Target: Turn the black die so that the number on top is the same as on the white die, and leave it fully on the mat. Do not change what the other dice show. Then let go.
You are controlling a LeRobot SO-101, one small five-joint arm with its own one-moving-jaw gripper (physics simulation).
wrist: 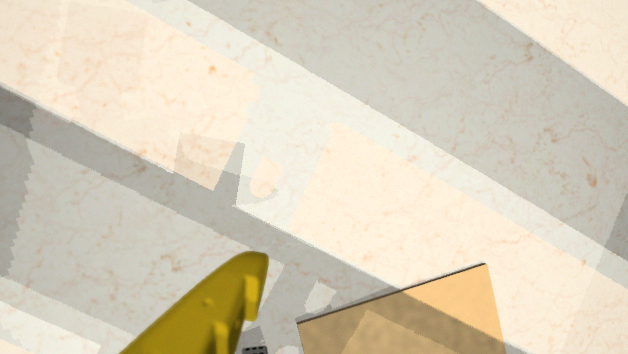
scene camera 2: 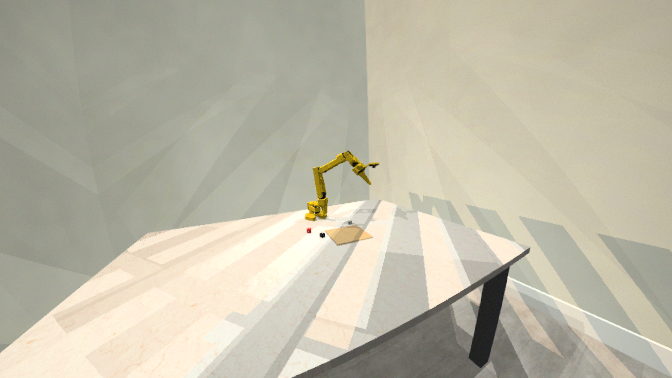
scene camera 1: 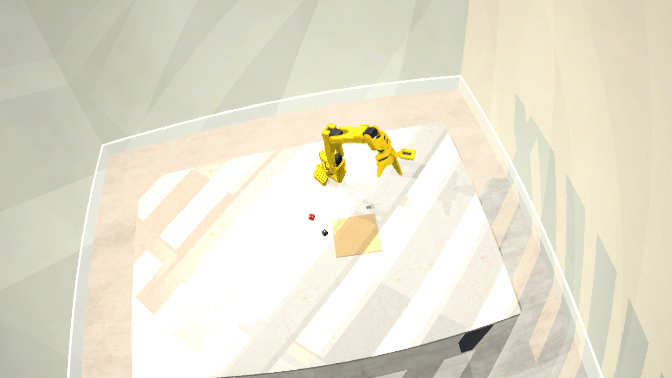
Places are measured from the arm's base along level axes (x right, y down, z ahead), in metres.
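Where they show: hand, tool point: (wrist: 264, 278) (scene camera 2: 370, 183) (scene camera 1: 400, 174); arm's base, link origin: (scene camera 2: 317, 218) (scene camera 1: 331, 178).
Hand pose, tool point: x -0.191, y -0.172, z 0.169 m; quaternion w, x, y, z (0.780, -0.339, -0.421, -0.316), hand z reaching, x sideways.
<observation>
Things, the pixels of their top centre, and the offset from my tool point. Level surfaces: height alone.
- black die, top centre: (scene camera 1: 324, 231) (scene camera 2: 322, 233) dz +0.045, dx +0.248, dy +0.155 m
- tan mat, top centre: (scene camera 1: 355, 234) (scene camera 2: 347, 233) dz +0.072, dx +0.154, dy +0.168 m
- white die, top centre: (scene camera 1: 368, 203) (scene camera 2: 349, 220) dz -0.026, dx +0.092, dy +0.155 m
- red die, top centre: (scene camera 1: 311, 215) (scene camera 2: 308, 228) dz -0.022, dx +0.278, dy +0.155 m
- pale table, surface height: dy +0.171 m
The black die (scene camera 1: 325, 232) (scene camera 2: 322, 235) lies on the table just left of the tan mat (scene camera 1: 356, 242) (scene camera 2: 348, 236) (wrist: 465, 295), off it. The white die (scene camera 1: 368, 206) (scene camera 2: 350, 222) lies on the table beyond the mat's far edge; part of it, looking grey with dark pips, shows at the bottom of the wrist view (wrist: 255, 350). The red die (scene camera 1: 311, 217) (scene camera 2: 309, 230) lies farther left. The numbers on top are too small or cut off to read. My gripper (scene camera 1: 390, 173) (scene camera 2: 369, 182) is fully open and empty, high above the table, behind and right of the mat; one notched jaw shows in the wrist view.
The yellow arm's base (scene camera 1: 327, 172) (scene camera 2: 316, 210) stands behind the dice. The pale table (scene camera 1: 225, 280) (scene camera 2: 225, 300) carries strong stripes of light and shadow. Its front right corner and a dark leg (scene camera 2: 489, 320) are far from the dice.
</observation>
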